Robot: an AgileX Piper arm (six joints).
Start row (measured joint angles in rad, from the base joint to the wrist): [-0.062 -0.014 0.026 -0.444 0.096 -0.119]
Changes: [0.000 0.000 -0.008 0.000 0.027 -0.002]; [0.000 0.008 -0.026 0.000 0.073 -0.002]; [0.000 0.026 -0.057 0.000 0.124 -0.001]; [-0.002 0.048 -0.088 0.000 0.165 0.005]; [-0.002 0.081 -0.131 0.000 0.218 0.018]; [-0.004 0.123 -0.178 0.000 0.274 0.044]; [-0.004 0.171 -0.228 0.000 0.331 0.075]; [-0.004 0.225 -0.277 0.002 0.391 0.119]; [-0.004 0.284 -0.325 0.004 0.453 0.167]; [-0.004 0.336 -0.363 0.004 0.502 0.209]
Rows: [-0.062 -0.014 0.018 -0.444 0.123 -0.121]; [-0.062 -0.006 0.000 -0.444 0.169 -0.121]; [-0.062 0.012 -0.031 -0.444 0.220 -0.120]; [-0.064 0.034 -0.062 -0.444 0.261 -0.114]; [-0.064 0.067 -0.105 -0.444 0.314 -0.101]; [-0.066 0.109 -0.152 -0.444 0.370 -0.075]; [-0.066 0.157 -0.202 -0.444 0.427 -0.044]; [-0.066 0.211 -0.251 -0.442 0.487 0.000]; [-0.066 0.270 -0.299 -0.440 0.549 0.048]; [-0.066 0.322 -0.337 -0.440 0.598 0.090]
